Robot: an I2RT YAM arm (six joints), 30 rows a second.
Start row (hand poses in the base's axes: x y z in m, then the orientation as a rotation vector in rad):
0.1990 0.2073 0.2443 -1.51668 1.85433 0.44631
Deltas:
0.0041 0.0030 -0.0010 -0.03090 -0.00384 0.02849
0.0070 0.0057 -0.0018 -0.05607 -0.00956 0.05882
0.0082 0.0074 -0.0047 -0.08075 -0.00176 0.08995
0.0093 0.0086 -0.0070 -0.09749 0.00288 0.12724
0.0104 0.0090 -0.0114 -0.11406 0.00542 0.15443
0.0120 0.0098 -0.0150 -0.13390 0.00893 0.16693
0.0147 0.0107 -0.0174 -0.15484 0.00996 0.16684
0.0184 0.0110 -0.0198 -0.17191 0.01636 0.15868
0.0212 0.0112 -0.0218 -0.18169 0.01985 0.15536
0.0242 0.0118 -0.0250 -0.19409 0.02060 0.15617
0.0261 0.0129 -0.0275 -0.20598 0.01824 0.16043
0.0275 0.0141 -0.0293 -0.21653 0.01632 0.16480
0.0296 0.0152 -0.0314 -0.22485 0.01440 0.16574
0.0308 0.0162 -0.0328 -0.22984 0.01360 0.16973
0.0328 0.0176 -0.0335 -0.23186 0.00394 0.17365
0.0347 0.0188 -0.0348 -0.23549 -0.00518 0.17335
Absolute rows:
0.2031 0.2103 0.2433 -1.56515 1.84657 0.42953
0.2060 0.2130 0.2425 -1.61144 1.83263 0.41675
0.2072 0.2147 0.2396 -1.65895 1.82770 0.41592
0.2083 0.2159 0.2373 -1.70700 1.81146 0.42221
0.2094 0.2163 0.2329 -1.74484 1.80041 0.42210
0.2110 0.2171 0.2293 -1.77068 1.80240 0.41299
0.2137 0.2180 0.2269 -1.78480 1.81245 0.39481
0.2174 0.2183 0.2245 -1.78882 1.83117 0.38085
0.2202 0.2185 0.2225 -1.79240 1.84071 0.37328
0.2232 0.2191 0.2193 -1.80155 1.84601 0.36284
0.2251 0.2202 0.2168 -1.81347 1.84593 0.35178
0.2265 0.2214 0.2150 -1.82463 1.84549 0.34236
0.2286 0.2225 0.2129 -1.83091 1.84672 0.33338
0.2298 0.2235 0.2115 -1.83809 1.84507 0.32989
0.2318 0.2249 0.2108 -1.84232 1.83513 0.32162
0.2337 0.2261 0.2095 -1.84347 1.82956 0.31035

